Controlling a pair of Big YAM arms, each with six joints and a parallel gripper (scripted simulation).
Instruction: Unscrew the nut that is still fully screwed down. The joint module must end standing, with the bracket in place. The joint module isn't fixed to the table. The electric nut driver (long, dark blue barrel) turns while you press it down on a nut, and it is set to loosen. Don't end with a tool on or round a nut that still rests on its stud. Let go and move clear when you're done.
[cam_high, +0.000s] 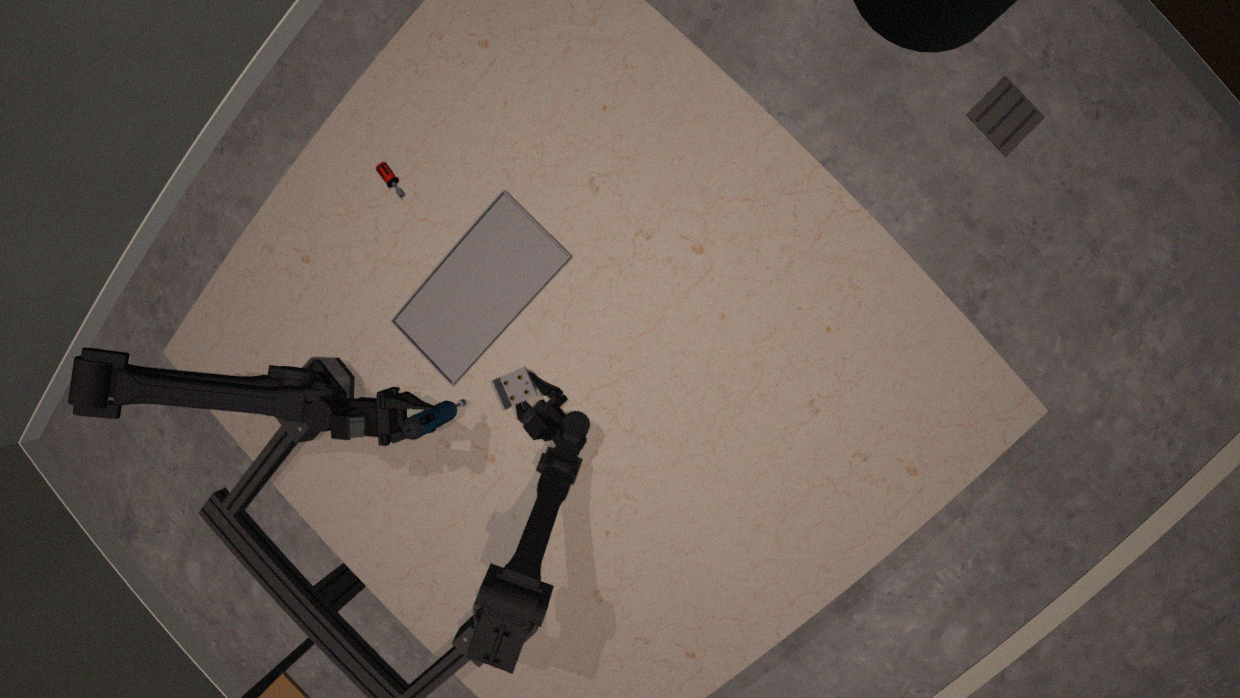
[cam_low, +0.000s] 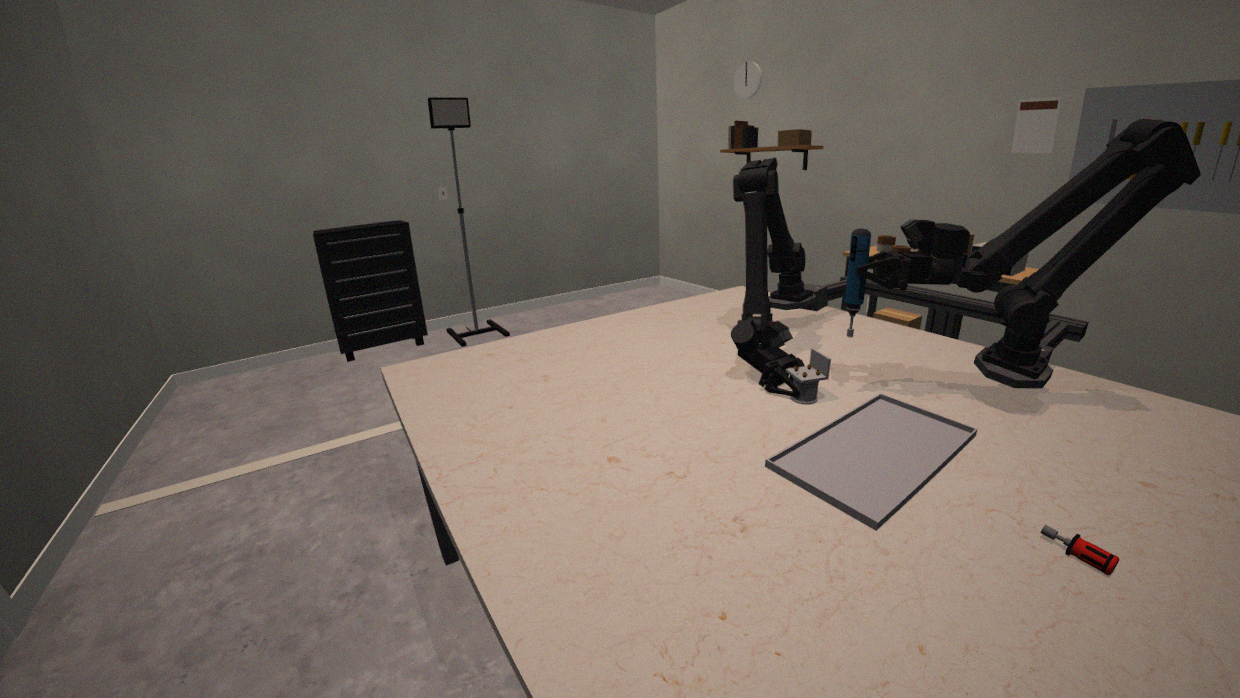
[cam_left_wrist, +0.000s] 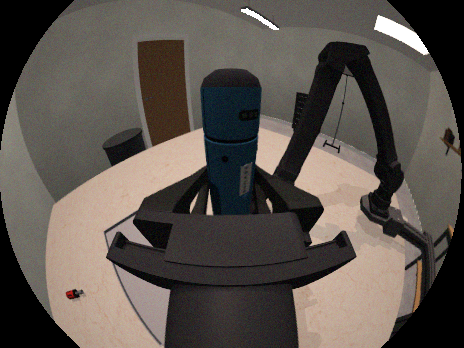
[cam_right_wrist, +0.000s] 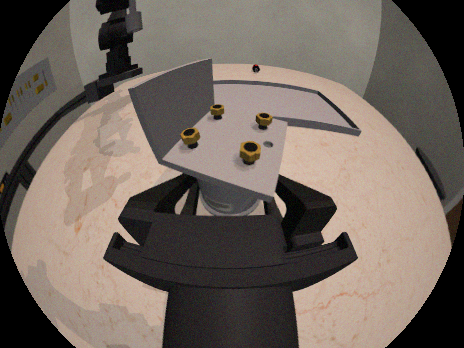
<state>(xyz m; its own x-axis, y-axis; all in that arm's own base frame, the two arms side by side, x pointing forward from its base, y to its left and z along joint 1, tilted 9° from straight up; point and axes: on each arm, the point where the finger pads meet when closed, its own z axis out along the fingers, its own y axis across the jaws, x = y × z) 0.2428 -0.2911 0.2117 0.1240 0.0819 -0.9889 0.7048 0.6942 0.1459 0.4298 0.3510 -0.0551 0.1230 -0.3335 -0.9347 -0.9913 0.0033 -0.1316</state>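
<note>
My right hand is 10 mm below the joint module. From my right hand the other things lie so: flat grey tray (50 mm ahead, 240 mm to the left, 20 mm below); red-handled screwdriver (50 mm ahead, 580 mm to the left, 10 mm below); grey bracket (50 mm above).
</note>
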